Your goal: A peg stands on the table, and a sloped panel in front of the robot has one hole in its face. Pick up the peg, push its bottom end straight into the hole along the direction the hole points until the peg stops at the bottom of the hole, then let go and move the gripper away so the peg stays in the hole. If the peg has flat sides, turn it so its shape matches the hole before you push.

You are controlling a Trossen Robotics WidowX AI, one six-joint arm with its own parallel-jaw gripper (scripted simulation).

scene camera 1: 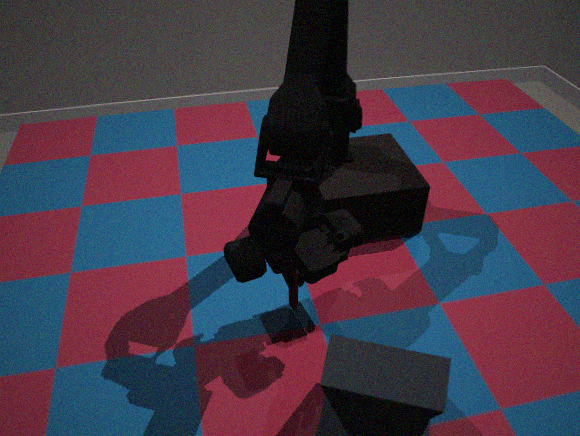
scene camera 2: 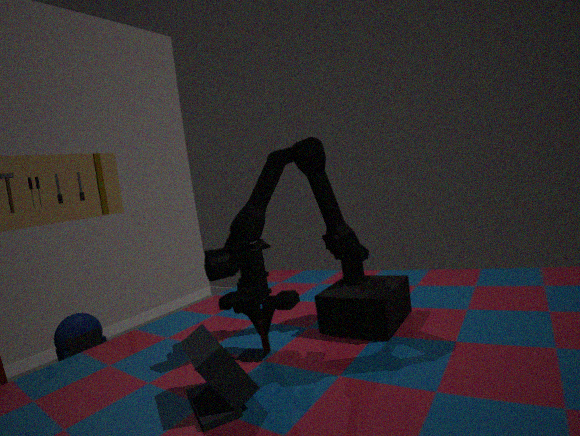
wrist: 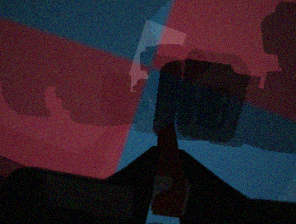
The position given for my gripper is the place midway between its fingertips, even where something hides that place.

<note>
My gripper (scene camera 1: 294, 286) holds a peg (wrist: 170, 191). Also in view: a sloped panel (scene camera 1: 405, 381).
My gripper also shows in scene camera 2 (scene camera 2: 264, 334) and in the wrist view (wrist: 166, 154). The sloped panel is seen too in scene camera 2 (scene camera 2: 216, 366).
</note>
